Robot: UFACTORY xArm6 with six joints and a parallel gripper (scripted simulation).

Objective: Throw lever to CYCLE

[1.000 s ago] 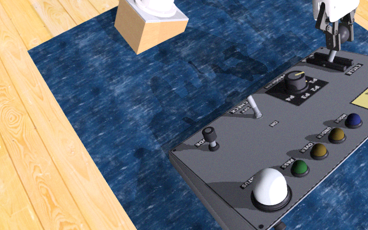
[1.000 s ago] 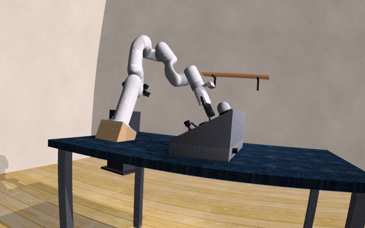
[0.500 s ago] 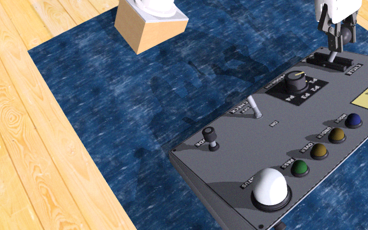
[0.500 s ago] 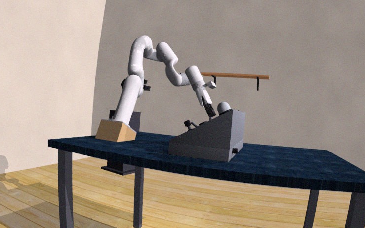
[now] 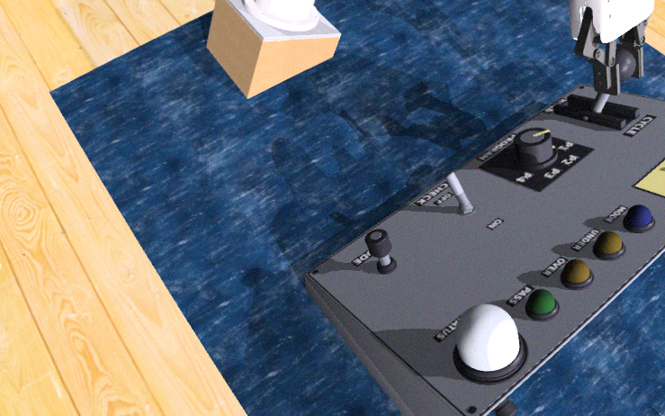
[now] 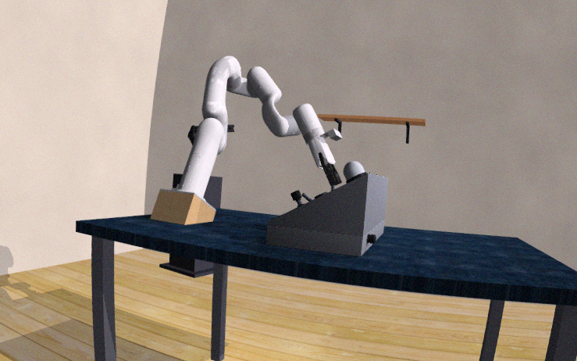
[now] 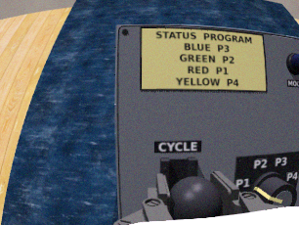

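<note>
Right now my hand is 4 cm above the lever. The rest, counted from my hand: grey sloped console (17 cm to the right, 7 cm below, 7 cm ahead); then program dial (11 cm to the right, 6 cm below, 2 cm ahead); then check toggle (24 cm to the right, 7 cm below, 3 cm ahead).
</note>
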